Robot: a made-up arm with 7 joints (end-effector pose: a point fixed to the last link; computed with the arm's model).
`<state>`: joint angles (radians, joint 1 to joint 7).
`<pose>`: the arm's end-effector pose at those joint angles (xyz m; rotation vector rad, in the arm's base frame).
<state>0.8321 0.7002 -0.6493 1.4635 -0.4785 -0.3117 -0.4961</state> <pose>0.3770 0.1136 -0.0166 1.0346 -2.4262 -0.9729</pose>
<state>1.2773 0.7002 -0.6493 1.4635 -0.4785 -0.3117 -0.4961</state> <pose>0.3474 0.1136 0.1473 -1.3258 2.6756 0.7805</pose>
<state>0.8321 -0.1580 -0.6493 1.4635 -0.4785 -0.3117 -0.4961</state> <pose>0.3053 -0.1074 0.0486 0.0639 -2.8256 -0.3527</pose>
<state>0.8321 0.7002 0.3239 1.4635 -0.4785 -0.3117 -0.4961</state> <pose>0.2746 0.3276 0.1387 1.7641 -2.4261 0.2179</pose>
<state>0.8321 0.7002 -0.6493 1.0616 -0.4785 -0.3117 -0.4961</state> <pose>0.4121 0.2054 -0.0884 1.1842 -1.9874 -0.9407</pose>
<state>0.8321 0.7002 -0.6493 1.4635 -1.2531 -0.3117 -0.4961</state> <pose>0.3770 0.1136 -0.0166 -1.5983 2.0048 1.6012</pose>
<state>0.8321 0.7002 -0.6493 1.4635 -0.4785 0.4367 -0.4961</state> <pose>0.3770 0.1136 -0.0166 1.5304 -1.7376 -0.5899</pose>
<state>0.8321 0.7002 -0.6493 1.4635 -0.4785 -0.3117 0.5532</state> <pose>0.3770 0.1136 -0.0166 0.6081 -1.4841 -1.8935</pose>
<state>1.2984 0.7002 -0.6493 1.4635 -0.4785 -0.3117 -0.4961</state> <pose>0.3442 0.1136 0.1546 -1.3265 2.6595 0.7622</pose>
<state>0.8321 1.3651 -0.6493 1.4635 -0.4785 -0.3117 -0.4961</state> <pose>0.3293 0.2915 0.0268 1.6723 -1.8365 -1.3445</pose>
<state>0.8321 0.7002 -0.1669 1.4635 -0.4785 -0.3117 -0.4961</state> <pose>0.3524 0.2152 0.0836 1.4250 -2.4943 -0.4104</pose>
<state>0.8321 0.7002 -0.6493 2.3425 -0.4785 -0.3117 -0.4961</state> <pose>0.1685 -0.0054 0.0820 -0.3610 2.6507 0.7344</pose>
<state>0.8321 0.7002 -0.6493 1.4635 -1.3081 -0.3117 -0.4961</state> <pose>0.3770 0.1136 -0.0166 -1.6100 1.9330 1.6177</pose>
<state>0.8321 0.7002 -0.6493 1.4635 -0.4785 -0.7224 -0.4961</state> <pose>0.3770 0.1136 -0.0166 0.6476 -2.7495 -1.1735</pose>
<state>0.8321 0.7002 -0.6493 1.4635 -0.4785 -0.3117 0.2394</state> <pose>0.3770 0.1136 -0.0166 0.7483 -1.7973 -1.6714</pose>
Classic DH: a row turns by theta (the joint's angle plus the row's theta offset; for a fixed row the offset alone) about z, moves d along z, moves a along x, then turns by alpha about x. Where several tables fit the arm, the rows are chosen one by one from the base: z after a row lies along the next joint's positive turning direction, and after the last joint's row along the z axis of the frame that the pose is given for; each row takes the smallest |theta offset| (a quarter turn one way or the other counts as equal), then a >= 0, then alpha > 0; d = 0 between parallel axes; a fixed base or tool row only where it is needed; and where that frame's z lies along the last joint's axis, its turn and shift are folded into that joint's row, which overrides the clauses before.
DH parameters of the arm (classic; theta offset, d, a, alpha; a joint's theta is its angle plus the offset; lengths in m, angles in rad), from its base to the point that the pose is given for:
base (fixed): 0 0 0 1.5708
joint 1: 1.5708 -0.109 0 1.5708
joint 2: 1.5708 0 0 1.5708
joint 3: 1.5708 -0.192 0 1.5708
joint 4: 0 0 0 -1.5708
joint 5: 0 -0.305 0 -1.5708
joint 6: -1.5708 0 0 1.5708
joint 7: 1.5708 0 0 1.5708
tool (fixed): -1.5708 0 0 0

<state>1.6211 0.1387 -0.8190 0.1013 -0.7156 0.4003 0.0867</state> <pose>0.4921 0.1552 0.0459 1.3562 -0.9190 -0.8001</pose>
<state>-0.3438 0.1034 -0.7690 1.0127 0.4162 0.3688 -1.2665</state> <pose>0.0503 -0.0335 -0.4112 0.7968 -0.3235 -0.2160</pose>
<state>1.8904 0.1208 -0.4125 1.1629 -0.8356 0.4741 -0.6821</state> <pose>0.2272 0.0353 0.3454 -1.7748 2.4662 -0.7015</pose>
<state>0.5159 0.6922 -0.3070 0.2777 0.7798 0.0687 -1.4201</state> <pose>0.2616 0.3993 -0.2997 1.7043 -0.3278 1.0545</pose>
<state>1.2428 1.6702 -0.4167 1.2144 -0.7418 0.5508 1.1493</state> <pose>0.1651 0.4174 0.2199 1.2421 -0.3131 -0.2086</pose>
